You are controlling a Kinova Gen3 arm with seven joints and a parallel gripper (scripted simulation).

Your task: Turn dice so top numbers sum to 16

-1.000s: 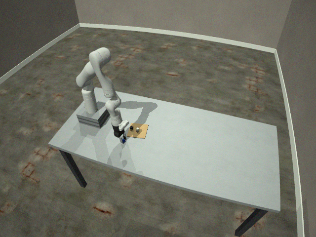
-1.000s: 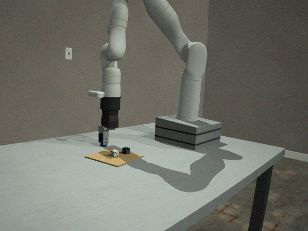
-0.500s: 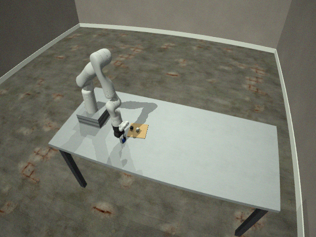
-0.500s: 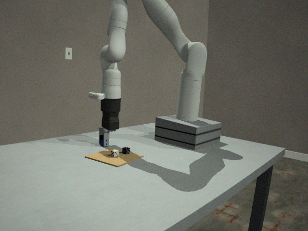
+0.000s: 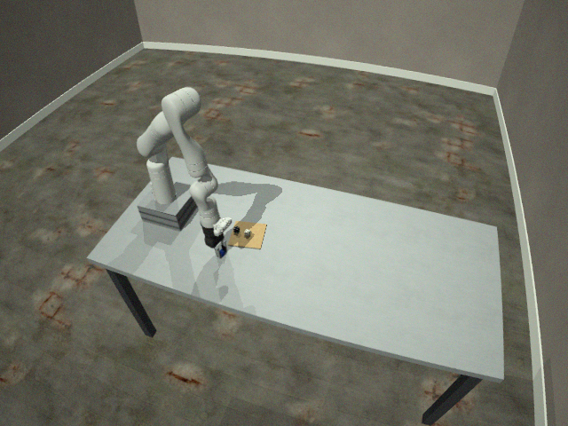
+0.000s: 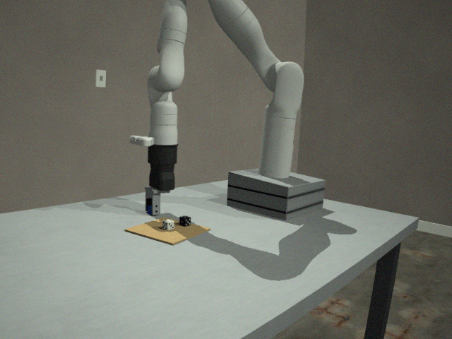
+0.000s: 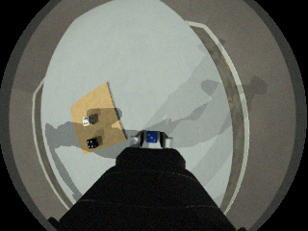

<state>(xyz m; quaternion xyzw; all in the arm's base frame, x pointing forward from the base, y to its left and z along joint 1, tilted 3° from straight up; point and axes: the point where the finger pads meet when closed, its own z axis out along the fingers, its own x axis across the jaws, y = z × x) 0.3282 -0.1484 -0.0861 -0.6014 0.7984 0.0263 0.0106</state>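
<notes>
Now: the blue die 10 mm below my hand. The rest, counted from my hand: tan mat (130 mm to the left, 60 mm ahead, 20 mm below); then white die (130 mm to the left, 60 mm ahead, 10 mm below); then black die (130 mm to the left, 10 mm below, 10 mm ahead).
</notes>
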